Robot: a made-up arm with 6 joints. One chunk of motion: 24 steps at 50 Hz.
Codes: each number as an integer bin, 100 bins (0 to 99) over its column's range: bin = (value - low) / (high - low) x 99, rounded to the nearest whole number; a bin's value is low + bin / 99 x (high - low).
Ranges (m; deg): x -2..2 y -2..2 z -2..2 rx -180..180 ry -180..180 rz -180..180
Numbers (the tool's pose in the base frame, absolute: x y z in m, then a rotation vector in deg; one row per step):
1: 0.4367 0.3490 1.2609 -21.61 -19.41 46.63
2: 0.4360 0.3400 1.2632 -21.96 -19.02 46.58
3: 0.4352 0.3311 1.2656 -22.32 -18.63 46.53
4: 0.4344 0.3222 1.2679 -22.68 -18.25 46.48
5: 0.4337 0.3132 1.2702 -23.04 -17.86 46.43
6: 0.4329 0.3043 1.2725 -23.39 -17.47 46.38
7: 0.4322 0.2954 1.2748 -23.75 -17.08 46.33
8: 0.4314 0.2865 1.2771 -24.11 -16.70 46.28
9: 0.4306 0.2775 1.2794 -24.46 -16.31 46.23
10: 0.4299 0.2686 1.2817 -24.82 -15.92 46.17
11: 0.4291 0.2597 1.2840 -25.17 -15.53 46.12
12: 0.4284 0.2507 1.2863 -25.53 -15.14 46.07
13: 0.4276 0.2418 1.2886 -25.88 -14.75 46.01
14: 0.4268 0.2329 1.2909 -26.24 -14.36 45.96
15: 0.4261 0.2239 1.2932 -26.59 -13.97 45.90
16: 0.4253 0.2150 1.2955 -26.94 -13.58 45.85
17: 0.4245 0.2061 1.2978 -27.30 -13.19 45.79
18: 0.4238 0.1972 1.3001 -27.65 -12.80 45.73
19: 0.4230 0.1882 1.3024 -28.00 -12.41 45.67
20: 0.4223 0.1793 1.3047 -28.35 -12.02 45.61
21: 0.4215 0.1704 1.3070 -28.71 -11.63 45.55
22: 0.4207 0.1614 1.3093 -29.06 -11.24 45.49
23: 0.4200 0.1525 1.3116 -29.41 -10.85 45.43
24: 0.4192 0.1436 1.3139 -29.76 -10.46 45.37
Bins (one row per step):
1: 60 58 81 44 44 62
2: 60 58 81 43 44 62
3: 60 58 81 43 44 62
4: 60 57 81 43 44 62
5: 60 57 81 43 45 62
6: 60 57 81 43 45 62
7: 60 57 81 43 45 62
8: 60 57 81 43 45 62
9: 60 56 81 43 45 62
10: 60 56 81 43 45 62
11: 60 56 81 43 45 62
12: 60 56 81 42 45 62
13: 60 55 81 42 45 62
14: 60 55 81 42 46 62
15: 60 55 82 42 46 62
16: 60 55 82 42 46 62
17: 60 55 82 42 46 62
18: 60 54 82 42 46 62
19: 60 54 82 42 46 62
20: 60 54 82 42 46 62
21: 60 54 82 42 46 62
22: 60 53 82 42 46 62
23: 60 53 82 41 47 62
24: 60 53 82 41 47 62

